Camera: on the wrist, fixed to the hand. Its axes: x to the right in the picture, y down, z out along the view.
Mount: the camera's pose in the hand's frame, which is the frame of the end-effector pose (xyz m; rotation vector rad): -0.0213 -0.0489 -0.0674 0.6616 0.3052 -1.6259
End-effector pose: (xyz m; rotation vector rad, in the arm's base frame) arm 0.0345 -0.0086 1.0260 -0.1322 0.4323 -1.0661
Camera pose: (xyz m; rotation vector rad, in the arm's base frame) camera -0.0415 -0.0070 0.9859 0.3559 0.1433 -2.7947
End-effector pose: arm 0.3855 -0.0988 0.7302 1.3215 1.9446 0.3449
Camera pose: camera 0.3086 -0.1265 0.7566 -0.3722 2.7873 -0.9892
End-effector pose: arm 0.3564 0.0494 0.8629 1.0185 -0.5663 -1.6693
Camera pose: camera 0.3891 0.0936 0.7968 -1.8460 -0.0590 1.8625
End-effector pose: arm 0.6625 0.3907 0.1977 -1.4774 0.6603 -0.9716
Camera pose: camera 0.5876 0.3819 0.2390 -1.0369 -0.8688 -2.3381
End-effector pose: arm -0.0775 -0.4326 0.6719 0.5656 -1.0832 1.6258
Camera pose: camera -0.0145 -0.3832 0.6406 1.1378 0.3199 0.4635
